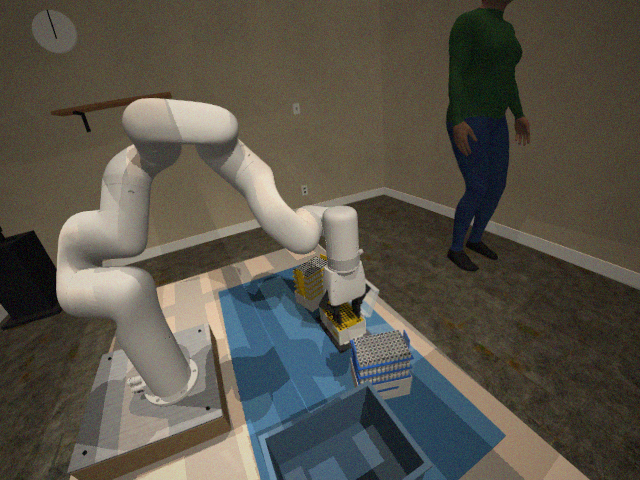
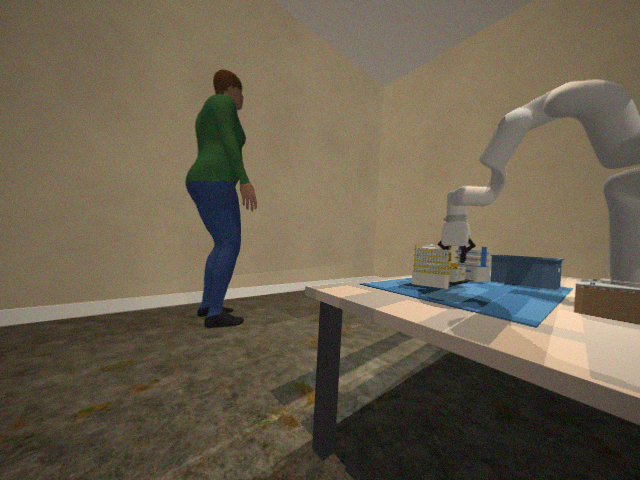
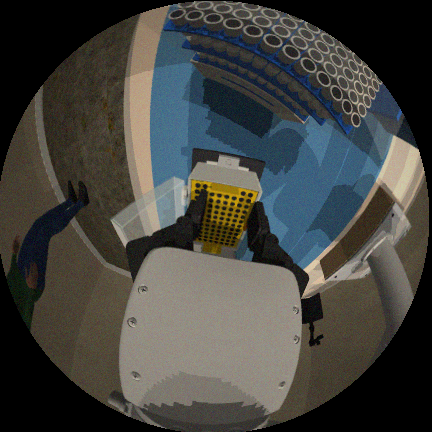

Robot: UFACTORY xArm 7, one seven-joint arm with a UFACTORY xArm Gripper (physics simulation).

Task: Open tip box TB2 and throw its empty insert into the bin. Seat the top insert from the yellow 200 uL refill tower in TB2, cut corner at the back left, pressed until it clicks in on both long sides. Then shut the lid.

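Tip box TB2 (image 1: 345, 334) (image 3: 222, 174) stands on the blue mat (image 1: 280, 343) with its clear lid (image 1: 370, 296) (image 3: 149, 209) swung open to the side. A yellow insert with empty holes (image 1: 350, 321) (image 3: 225, 219) sits in it. My gripper (image 1: 346, 311) (image 3: 228, 205) (image 2: 458, 257) is low over the box, half open, one finger on each side of the insert, with nothing held. The yellow 200 uL refill tower (image 1: 310, 281) (image 2: 431, 264) stands just behind the box, its grey-topped insert on top.
A blue refill tower (image 1: 382, 359) (image 3: 282, 52) stands in front of TB2. The dark blue bin (image 1: 409, 430) (image 2: 523, 271) is at the mat's near end. A person in green (image 1: 485, 119) (image 2: 220, 190) stands on the floor beyond the table.
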